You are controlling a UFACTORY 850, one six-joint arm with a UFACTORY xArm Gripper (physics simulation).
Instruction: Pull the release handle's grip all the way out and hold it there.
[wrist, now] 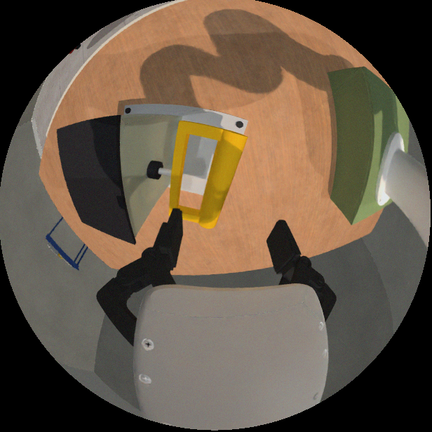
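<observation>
The release handle is a yellow rectangular frame whose right side is a thick grip bar (223, 175). It stands on the right side of a greenish-grey housing (142, 145) with a black face (92, 175) and a light metal base strip (187, 112). A black knob (155, 170) on a short pale rod sits at the frame's left side. My gripper (229, 226) is wide open and empty. In the picture, its left finger overlaps the lower left corner of the yellow frame, and its right finger is right of the grip. Whether the left finger touches the frame cannot be told.
The housing stands on a wooden table top (290, 145). A green block (355, 145) carrying the pale round base of an arm (410, 180) stands at the right. A blue-framed object (63, 253) is on the floor at the left. Shadows of the arm fall across the back.
</observation>
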